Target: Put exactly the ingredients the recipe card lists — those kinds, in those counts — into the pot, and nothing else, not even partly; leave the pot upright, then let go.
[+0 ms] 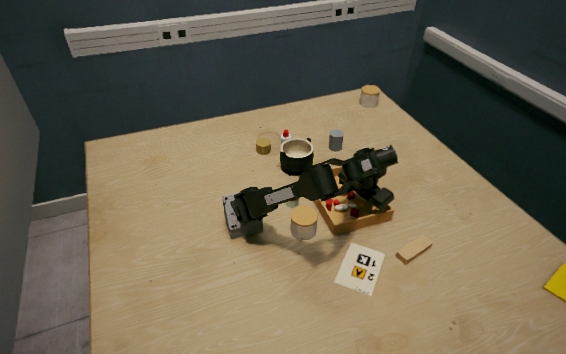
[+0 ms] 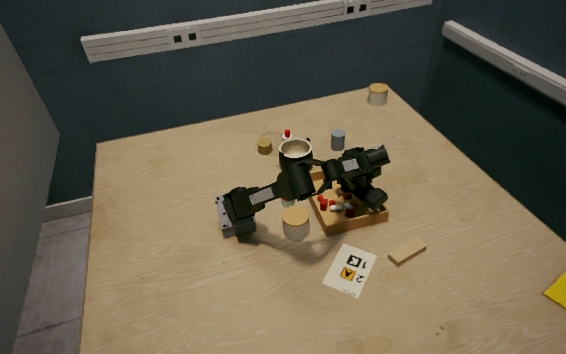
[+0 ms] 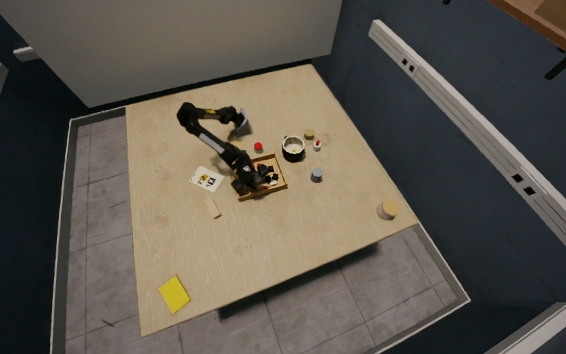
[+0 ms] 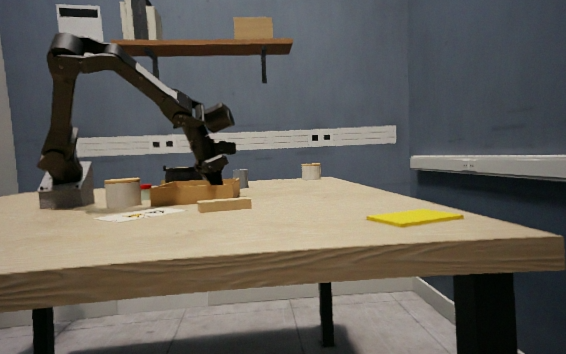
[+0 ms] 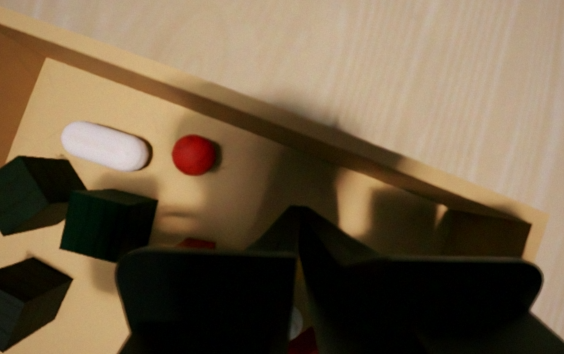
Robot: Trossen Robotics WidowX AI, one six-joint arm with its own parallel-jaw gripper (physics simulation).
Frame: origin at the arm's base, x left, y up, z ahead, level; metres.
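Seen in the pictures: gripper, fingertip midpoint: [image 1: 368,200] [image 2: 364,200] [image 3: 254,188] [image 5: 297,214]; arm's base, origin of the base link: [image 1: 244,207] [image 2: 236,207] [image 3: 240,119] [image 4: 67,174].
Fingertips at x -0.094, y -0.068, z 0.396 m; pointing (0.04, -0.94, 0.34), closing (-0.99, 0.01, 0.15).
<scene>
Offsets run from my fingertips to a thing's top centre. "spot": to the spot under its first point.
The recipe card {dx -0.197, dy -0.015, dz -0.173 m} [image 1: 359,286] [image 2: 348,287] lies face up and shows "2" beside an orange A symbol and "1" beside a K-like symbol. The dark pot {dx +0.280, dy +0.078, dz -0.112 m} [image 1: 296,164] [image 3: 293,156] stands upright behind the tray; a small yellow piece {dx +0.279, dy +0.023, dz -0.103 m} [image 3: 294,150] shows inside. The wooden tray {dx +0.044, dy +0.029, dz -0.057 m} [image 1: 347,226] [image 4: 190,193] [image 5: 200,87] holds a red ball {dx +0.054, dy +0.010, dz +0.018 m} [image 5: 194,155], a white capsule {dx +0.097, dy +0.008, dz +0.014 m} [image 5: 105,146], a green cube {dx +0.084, dy +0.015, dz -0.020 m} [image 5: 110,224], other dark cubes and a red cube {spot: dx -0.016, dy -0.002, dz -0.063 m} [image 5: 304,343]. My gripper [image 5: 297,214] [image 4: 215,179] is shut, low inside the tray, its tips touching. The floor beneath its fingers is hidden.
An orange-lidded jar {dx -0.003, dy +0.052, dz -0.245 m} [image 1: 303,225] [image 4: 123,195] stands left of the tray, with a red-lidded jar {dx +0.118, dy +0.027, dz -0.218 m} [image 3: 258,146] near it. A grey cylinder {dx +0.311, dy +0.050, dz +0.079 m} [image 1: 336,141], a red-capped bottle {dx +0.417, dy +0.048, dz -0.082 m} [image 3: 317,146] and a mustard cylinder {dx +0.424, dy +0.022, dz -0.176 m} [image 1: 263,146] surround the pot. A wooden block {dx -0.222, dy +0.005, dz -0.004 m} [image 1: 414,250] lies before the tray.
</scene>
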